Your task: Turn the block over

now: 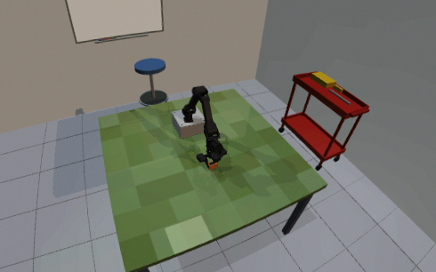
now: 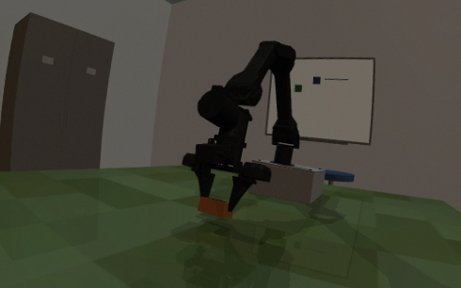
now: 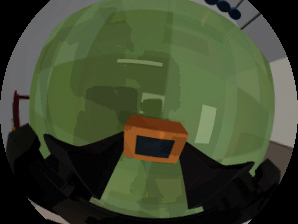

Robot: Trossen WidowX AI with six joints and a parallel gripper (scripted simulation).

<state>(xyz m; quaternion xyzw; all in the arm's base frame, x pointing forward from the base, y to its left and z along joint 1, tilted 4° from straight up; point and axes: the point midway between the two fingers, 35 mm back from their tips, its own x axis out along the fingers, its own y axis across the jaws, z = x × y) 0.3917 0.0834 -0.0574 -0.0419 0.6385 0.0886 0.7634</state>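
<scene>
The orange block lies 1 cm above my gripper tip.
</scene>
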